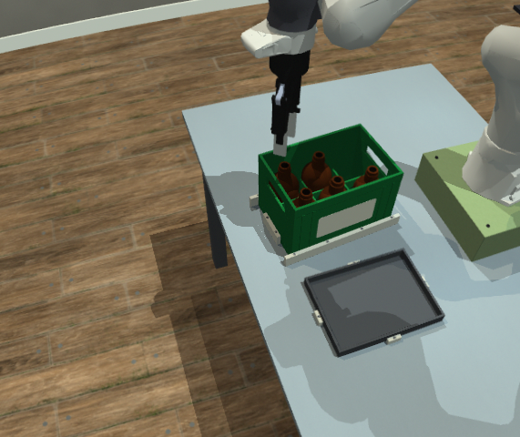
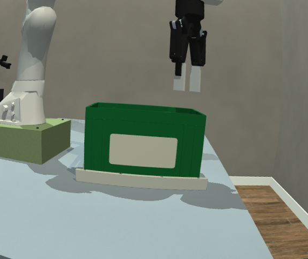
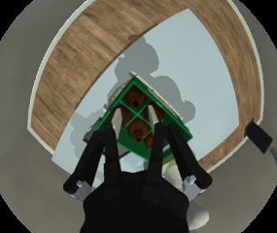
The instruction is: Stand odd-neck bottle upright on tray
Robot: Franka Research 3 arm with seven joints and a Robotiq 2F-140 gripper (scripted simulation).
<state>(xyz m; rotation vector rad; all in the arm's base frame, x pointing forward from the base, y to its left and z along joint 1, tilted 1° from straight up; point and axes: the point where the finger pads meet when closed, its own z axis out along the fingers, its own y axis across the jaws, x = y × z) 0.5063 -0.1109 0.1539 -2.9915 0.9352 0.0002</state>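
Now: the green crate 100 mm behind my hand, 30 mm to the left of it and 170 mm below it. Also, from my hand: dark tray 120 mm behind, 300 mm to the left, 240 mm below; then bottle 90 mm behind, 10 mm to the right, 170 mm below.
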